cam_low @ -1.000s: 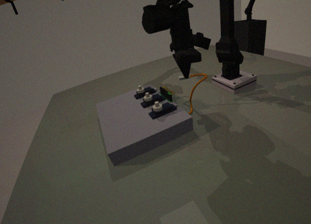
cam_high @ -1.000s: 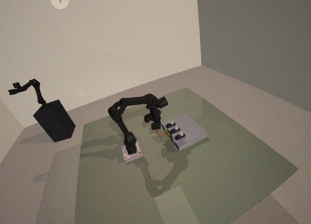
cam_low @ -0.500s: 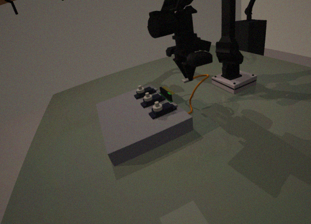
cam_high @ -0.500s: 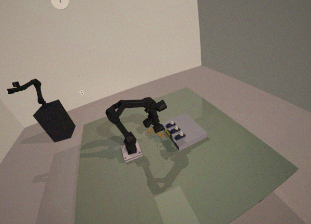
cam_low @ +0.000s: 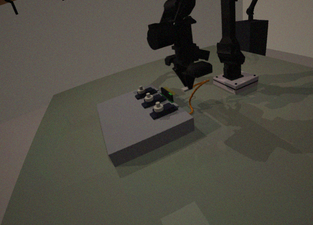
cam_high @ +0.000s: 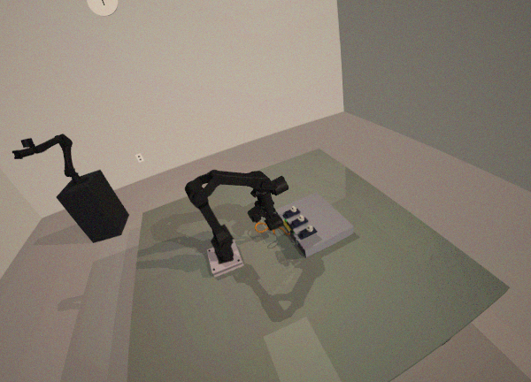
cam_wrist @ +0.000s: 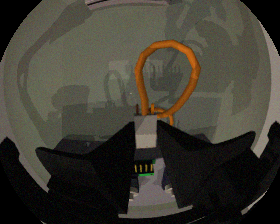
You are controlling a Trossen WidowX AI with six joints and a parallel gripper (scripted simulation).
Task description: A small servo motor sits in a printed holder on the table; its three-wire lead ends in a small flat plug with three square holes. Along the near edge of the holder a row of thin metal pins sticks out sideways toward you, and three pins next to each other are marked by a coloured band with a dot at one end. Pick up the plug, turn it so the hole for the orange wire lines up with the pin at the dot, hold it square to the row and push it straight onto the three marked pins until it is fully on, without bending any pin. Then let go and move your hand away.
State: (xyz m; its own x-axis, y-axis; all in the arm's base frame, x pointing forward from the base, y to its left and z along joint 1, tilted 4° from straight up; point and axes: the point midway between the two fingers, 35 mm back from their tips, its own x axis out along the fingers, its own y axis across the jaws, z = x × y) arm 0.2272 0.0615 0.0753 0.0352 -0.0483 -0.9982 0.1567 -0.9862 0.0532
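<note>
Now: gripper tip 7 cm short of the green band and 1 cm to the right of it. The rest, counted from my gripper tip: grey holder block: 23 cm ahead, 1 cm to the left, 4 cm below; then dark pin row: 7 cm ahead, 2 cm to the right, 1 cm below.
</note>
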